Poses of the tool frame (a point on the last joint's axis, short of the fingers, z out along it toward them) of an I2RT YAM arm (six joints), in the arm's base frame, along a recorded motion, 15 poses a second.
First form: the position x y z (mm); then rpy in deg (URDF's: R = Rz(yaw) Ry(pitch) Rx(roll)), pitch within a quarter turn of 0, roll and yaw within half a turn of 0.
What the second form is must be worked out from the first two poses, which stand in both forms.
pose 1, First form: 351.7, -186.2, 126.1, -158.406, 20.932, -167.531
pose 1, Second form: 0.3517, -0.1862, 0.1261, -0.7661, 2.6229, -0.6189
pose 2, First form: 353.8, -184.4, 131.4, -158.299, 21.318, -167.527
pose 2, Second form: 0.3538, -0.1844, 0.1314, -0.7585, 2.6170, -0.6129
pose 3, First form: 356.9, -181.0, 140.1, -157.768, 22.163, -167.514
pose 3, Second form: 0.3569, -0.1810, 0.1401, -0.7485, 2.6007, -0.6075
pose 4, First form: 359.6, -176.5, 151.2, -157.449, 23.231, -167.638
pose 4, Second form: 0.3596, -0.1765, 0.1512, -0.7292, 2.5842, -0.5953
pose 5, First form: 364.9, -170.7, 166.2, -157.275, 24.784, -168.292
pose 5, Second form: 0.3649, -0.1707, 0.1662, -0.6967, 2.5633, -0.5806
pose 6, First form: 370.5, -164.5, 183.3, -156.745, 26.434, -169.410
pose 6, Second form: 0.3705, -0.1645, 0.1833, -0.6712, 2.5369, -0.5829
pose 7, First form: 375.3, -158.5, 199.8, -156.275, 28.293, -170.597
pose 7, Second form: 0.3753, -0.1585, 0.1998, -0.6419, 2.5084, -0.5835
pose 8, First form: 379.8, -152.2, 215.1, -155.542, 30.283, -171.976
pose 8, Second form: 0.3798, -0.1522, 0.2151, -0.6167, 2.4752, -0.5939
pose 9, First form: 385.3, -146.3, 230.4, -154.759, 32.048, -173.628
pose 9, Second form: 0.3853, -0.1463, 0.2304, -0.5980, 2.4444, -0.6152
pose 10, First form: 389.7, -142.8, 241.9, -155.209, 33.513, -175.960
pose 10, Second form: 0.3897, -0.1428, 0.2419, -0.5645, 2.4294, -0.6261
